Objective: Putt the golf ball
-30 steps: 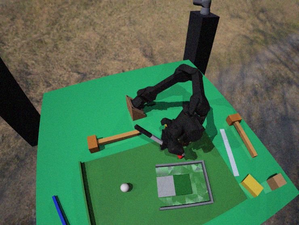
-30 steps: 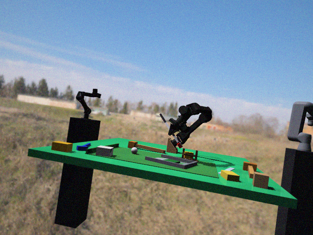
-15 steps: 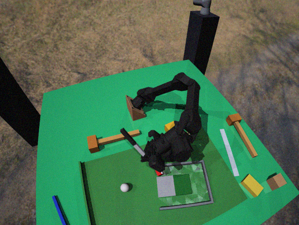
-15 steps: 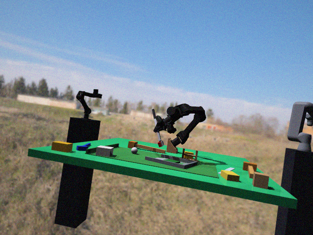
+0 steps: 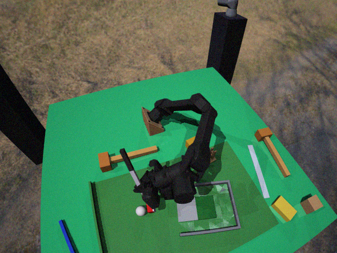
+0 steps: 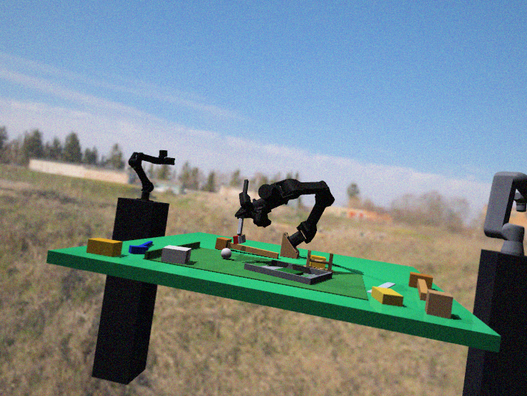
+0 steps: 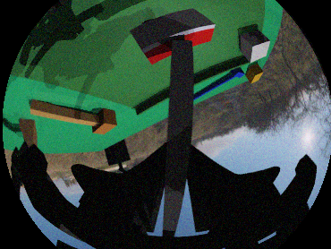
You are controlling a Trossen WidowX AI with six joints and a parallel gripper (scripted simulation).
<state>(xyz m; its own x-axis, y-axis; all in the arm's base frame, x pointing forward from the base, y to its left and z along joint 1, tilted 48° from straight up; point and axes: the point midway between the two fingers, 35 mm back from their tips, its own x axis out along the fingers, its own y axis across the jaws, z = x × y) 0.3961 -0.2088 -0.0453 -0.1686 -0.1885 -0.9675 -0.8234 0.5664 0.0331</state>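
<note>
Right now the white golf ball is 40 mm ahead of my gripper tip, 10 mm to the right of it and 150 mm below it. From my gripper tip the other things lie so: putting mat 90 mm ahead, 150 mm to the left, 170 mm below; then blue bar 110 mm ahead, 320 mm to the right, 160 mm below; then white bar 80 mm ahead, 590 mm to the left, 170 mm below.
</note>
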